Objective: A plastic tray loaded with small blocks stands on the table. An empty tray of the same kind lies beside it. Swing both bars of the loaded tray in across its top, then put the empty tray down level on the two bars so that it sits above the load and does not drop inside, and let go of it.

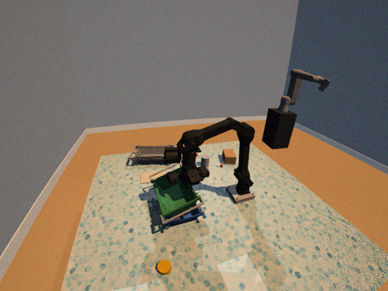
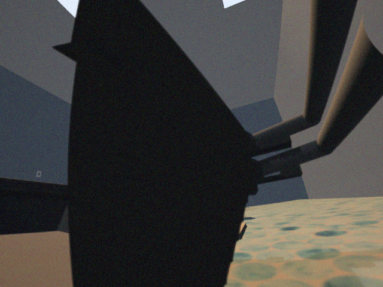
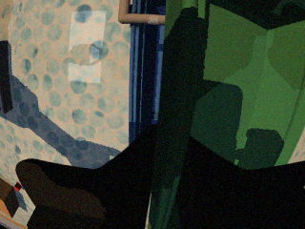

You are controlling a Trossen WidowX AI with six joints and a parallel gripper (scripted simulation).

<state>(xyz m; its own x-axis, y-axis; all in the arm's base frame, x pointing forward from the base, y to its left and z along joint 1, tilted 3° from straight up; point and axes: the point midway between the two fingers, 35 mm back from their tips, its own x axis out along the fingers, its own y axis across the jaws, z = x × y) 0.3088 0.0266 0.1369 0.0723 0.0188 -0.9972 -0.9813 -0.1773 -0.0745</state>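
Right now my gripper tip is 70 mm short of the green tray, 10 mm to the right of it and 10 mm below it. Also, from my gripper tip: orange disc 300 mm to the left, 130 mm ahead, 110 mm below; tan card 270 mm to the right, 180 mm ahead, 110 mm below; teal cube 240 mm to the right, 110 mm behind, 90 mm below.
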